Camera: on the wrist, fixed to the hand. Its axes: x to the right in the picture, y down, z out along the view.
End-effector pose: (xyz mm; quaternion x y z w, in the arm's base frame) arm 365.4 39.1 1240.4 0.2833 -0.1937 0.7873 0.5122
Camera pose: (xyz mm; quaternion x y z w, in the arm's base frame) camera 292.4 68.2 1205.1 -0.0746 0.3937 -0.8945 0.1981
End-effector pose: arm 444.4 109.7 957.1 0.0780 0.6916 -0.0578 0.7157
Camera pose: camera 394.6 176.9 936.4 0.5135 0.3988 0.4944 0.5769
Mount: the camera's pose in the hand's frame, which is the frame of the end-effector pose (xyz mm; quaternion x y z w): 20.5 55.8 -62.4 -0.0424 -0.0453 0.7112 0.7002
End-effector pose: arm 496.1 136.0 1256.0 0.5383 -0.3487 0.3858 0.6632
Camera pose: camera 459.0 207.0 1287.8 0.1183 -0.6734 0.7026 0.1970
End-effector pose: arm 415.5 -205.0 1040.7 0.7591 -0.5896 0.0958 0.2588
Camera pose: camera 378.6 -200.3 1118.5 0.1056 -0.9685 0.1918 0.1186
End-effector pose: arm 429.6 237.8 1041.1 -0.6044 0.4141 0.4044 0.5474
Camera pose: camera 385.9 171.2 1008.1 -0.1336 0.6779 0.7174 0.0888
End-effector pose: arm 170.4 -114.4 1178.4 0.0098 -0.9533 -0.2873 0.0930
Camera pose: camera 163.6 -103.4 1263.6 -0.6881 -0.6665 -0.1759 0.2267
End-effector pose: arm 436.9 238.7 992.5 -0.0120 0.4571 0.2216 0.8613
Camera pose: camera 376.1 282.7 950.1 0.2902 0.2802 0.7877 0.4657
